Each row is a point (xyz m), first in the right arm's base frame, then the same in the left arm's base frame.
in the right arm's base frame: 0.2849 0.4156 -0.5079
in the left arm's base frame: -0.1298 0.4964 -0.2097
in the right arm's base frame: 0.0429 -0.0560 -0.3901
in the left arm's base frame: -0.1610 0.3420 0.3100
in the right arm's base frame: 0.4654 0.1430 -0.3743
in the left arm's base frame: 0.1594 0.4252 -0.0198
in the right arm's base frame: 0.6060 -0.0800 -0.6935
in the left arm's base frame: 0.2436 0.0229 -0.0697
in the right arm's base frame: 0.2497 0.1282 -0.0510
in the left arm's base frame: 0.0824 0.7000 0.2444
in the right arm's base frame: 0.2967 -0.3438 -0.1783
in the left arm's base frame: 0.2247 0.3169 0.5167
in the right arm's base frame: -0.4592 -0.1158 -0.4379
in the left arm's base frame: -0.6056 0.3230 0.5549
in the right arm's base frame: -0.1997 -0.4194 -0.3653
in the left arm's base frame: -0.2575 0.1760 0.7033
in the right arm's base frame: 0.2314 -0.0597 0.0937
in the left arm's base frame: 0.1727 0.7087 0.4642
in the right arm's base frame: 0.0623 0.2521 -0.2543
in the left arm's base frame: -0.1914 0.6291 0.1356
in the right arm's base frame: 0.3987 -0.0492 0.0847
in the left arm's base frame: 0.3152 0.6894 0.3776
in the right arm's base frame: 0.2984 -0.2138 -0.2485
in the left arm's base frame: 0.1626 0.3361 0.3840
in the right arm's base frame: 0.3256 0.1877 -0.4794
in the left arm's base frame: -0.0144 0.3819 -0.0424
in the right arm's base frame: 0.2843 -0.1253 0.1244
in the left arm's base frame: 0.2502 0.6893 0.5050
